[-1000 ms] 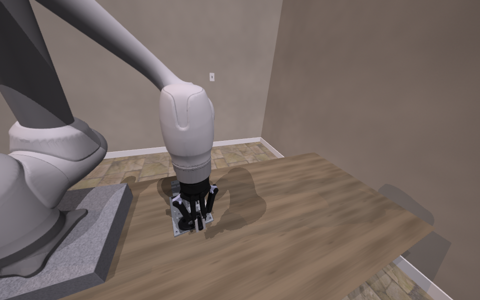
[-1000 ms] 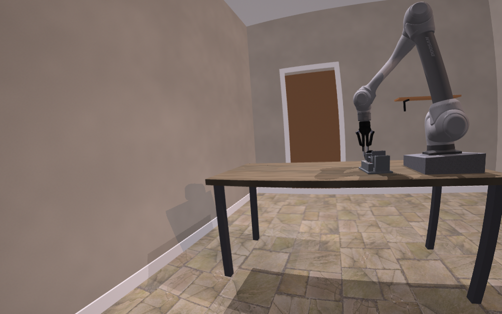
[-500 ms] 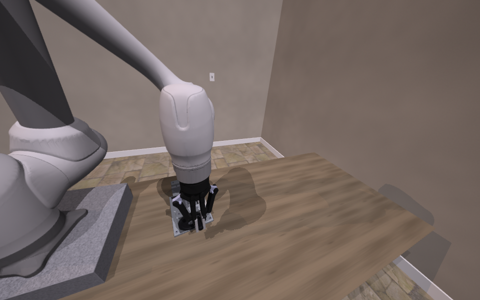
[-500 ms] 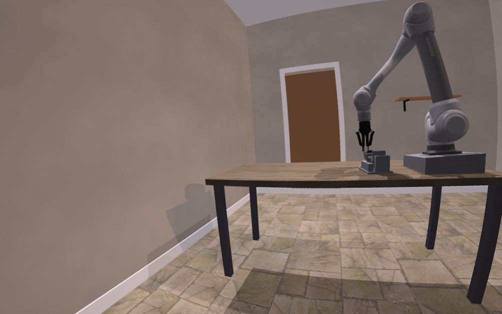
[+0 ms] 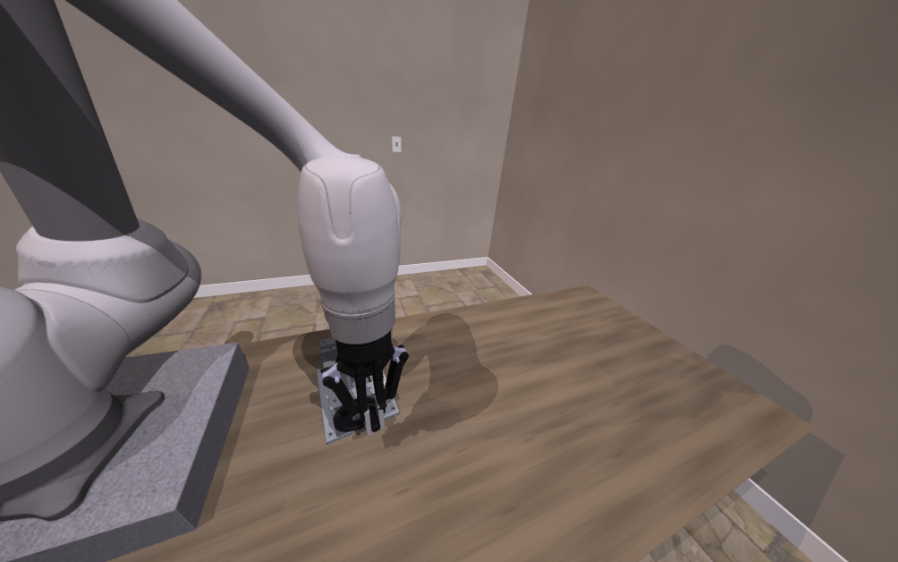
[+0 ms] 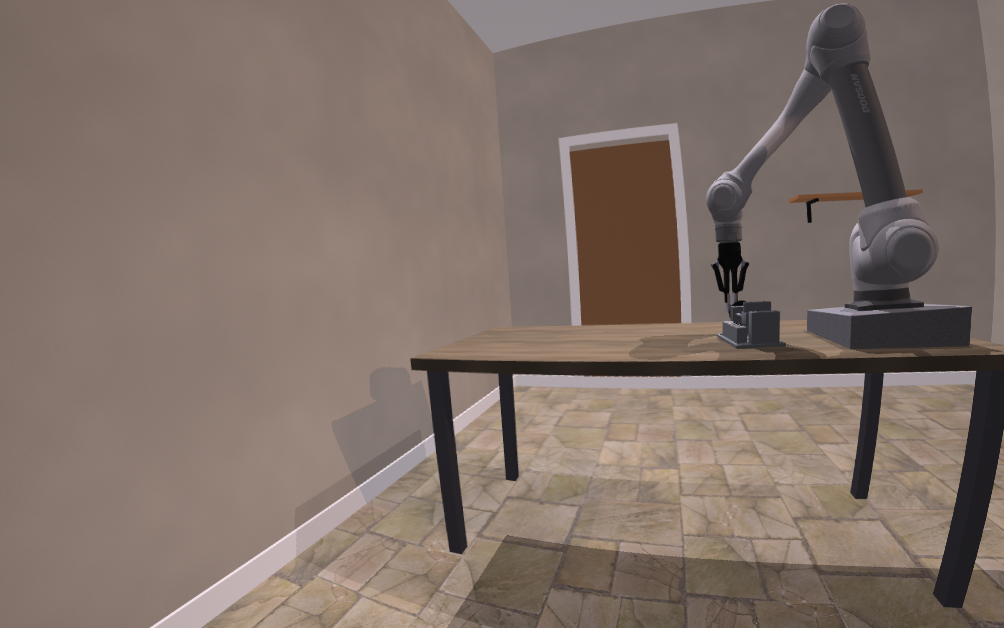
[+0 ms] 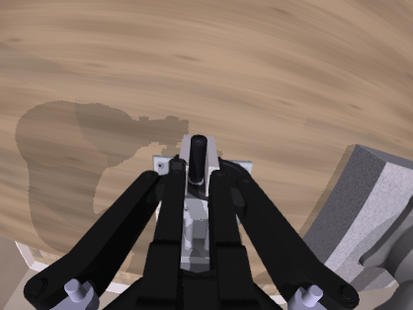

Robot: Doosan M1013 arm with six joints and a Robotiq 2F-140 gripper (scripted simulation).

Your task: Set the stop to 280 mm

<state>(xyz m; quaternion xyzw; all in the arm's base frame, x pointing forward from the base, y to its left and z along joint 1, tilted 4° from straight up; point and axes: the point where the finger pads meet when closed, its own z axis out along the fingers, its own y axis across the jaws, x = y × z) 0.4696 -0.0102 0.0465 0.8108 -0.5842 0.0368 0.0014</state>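
My gripper is now 10 mm past the handwheel, 20 mm to the right of it and 20 mm above it.
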